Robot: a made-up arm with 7 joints. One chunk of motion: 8 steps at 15 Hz.
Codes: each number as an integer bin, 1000 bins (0 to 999) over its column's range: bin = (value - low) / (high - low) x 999, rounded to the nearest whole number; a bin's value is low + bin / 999 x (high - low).
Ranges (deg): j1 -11.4..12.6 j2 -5.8..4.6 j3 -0.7..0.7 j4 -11.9..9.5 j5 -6.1..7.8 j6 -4..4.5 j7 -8.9..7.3
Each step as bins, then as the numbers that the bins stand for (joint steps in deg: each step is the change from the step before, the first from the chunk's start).
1 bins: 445 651 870 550 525 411 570
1 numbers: -0.709 0.977 0.519 -0.118 1.205 -0.503 0.343
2 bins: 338 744 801 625 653 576 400
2 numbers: -3.280 1.945 0.423 1.488 2.986 0.901 -2.414
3 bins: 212 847 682 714 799 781 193
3 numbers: -6.307 3.018 0.256 3.395 5.017 2.645 -5.770
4 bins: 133 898 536 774 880 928 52
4 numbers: -8.205 3.549 0.051 4.680 6.144 3.896 -8.057
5 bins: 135 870 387 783 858 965 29
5 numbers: -8.157 3.257 -0.158 4.873 5.838 4.211 -8.430
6 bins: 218 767 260 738 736 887 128
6 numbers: -6.163 2.185 -0.336 3.909 4.141 3.547 -6.824
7 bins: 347 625 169 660 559 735 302
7 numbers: -3.064 0.707 -0.463 2.238 1.678 2.254 -4.003
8 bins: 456 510 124 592 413 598 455
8 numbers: -0.445 -0.491 -0.526 0.781 -0.354 1.088 -1.522
